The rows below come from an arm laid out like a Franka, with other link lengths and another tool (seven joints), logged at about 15 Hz.
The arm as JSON. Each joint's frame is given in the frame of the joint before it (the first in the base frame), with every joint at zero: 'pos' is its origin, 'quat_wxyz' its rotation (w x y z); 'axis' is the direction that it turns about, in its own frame. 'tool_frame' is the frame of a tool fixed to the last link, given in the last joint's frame.
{
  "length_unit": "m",
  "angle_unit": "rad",
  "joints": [
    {
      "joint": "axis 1",
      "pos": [
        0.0,
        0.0,
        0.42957
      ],
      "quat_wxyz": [
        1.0,
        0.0,
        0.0,
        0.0
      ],
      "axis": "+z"
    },
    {
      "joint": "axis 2",
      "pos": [
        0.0,
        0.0,
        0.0
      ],
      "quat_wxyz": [
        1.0,
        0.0,
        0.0,
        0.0
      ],
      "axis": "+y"
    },
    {
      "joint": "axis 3",
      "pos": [
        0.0,
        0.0,
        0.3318
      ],
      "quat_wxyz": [
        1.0,
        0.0,
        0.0,
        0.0
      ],
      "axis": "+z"
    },
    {
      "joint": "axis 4",
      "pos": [
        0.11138,
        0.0,
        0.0
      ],
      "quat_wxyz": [
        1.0,
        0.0,
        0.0,
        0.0
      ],
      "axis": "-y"
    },
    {
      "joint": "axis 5",
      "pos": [
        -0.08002,
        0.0,
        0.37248
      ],
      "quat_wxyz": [
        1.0,
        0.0,
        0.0,
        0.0
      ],
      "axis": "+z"
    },
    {
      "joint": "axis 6",
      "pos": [
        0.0,
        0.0,
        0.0
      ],
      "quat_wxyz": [
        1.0,
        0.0,
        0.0,
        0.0
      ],
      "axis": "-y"
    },
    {
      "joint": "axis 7",
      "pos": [
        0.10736,
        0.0,
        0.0
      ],
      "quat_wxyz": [
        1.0,
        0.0,
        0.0,
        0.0
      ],
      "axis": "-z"
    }
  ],
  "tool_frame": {
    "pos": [
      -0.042,
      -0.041,
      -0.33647
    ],
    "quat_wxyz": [
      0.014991,
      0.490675,
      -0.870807,
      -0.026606
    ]
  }
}
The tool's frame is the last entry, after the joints.
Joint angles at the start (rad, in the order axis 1, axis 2, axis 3, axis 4, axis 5, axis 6, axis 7): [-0.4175 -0.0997 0.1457 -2.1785 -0.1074 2.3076 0.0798]
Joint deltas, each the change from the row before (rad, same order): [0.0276 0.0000 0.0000 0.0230 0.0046 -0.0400 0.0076]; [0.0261 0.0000 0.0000 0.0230 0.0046 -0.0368 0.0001]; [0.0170 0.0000 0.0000 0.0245 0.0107 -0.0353 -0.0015]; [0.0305 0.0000 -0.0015 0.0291 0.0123 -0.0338 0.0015]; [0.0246 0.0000 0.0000 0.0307 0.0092 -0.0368 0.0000]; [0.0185 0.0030 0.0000 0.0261 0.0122 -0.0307 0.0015]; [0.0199 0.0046 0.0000 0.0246 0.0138 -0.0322 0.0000]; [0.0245 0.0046 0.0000 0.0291 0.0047 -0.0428 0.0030]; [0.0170 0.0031 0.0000 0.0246 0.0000 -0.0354 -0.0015]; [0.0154 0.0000 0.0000 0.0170 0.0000 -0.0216 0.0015]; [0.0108 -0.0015 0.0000 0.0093 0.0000 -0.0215 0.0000]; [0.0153 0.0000 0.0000 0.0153 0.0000 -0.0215 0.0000]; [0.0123 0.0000 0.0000 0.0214 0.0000 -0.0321 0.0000]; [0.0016 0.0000 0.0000 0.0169 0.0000 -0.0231 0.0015]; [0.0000 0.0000 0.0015 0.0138 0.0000 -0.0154 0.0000]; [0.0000 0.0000 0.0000 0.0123 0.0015 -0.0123 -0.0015]
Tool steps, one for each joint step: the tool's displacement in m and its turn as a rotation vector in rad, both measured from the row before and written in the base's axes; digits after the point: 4 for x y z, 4 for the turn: [0.0025 0.0161 0.0059 0.0077 0.0145 0.0141]; [0.0028 0.0150 0.0065 0.0055 0.0126 0.0204]; [0.0019 0.0113 0.0072 0.0100 0.0088 0.0107]; [0.0056 0.0184 0.0097 0.0111 0.0023 0.0199]; [0.0038 0.0155 0.0103 0.0083 0.0046 0.0186]; [0.0025 0.0133 0.0069 0.0123 0.0057 0.0109]; [0.0012 0.0148 0.0051 0.0145 0.0104 0.0137]; [-0.0009 0.0154 0.0067 0.0068 0.0175 0.0183]; [-0.0012 0.0096 0.0065 0.0009 0.0139 0.0172]; [0.0001 0.0087 0.0060 0.0002 0.0045 0.0131]; [-0.0030 0.0061 0.0032 0.0001 0.0107 0.0099]; [-0.0008 0.0085 0.0052 0.0000 0.0062 0.0145]; [-0.0026 0.0068 0.0072 0.0000 0.0107 0.0111]; [-0.0020 0.0009 0.0059 0.0000 0.0061 -0.0008]; [-0.0005 0.0008 0.0051 -0.0002 0.0016 0.0009]; [-0.0001 0.0004 0.0046 0.0013 0.0000 0.0008]
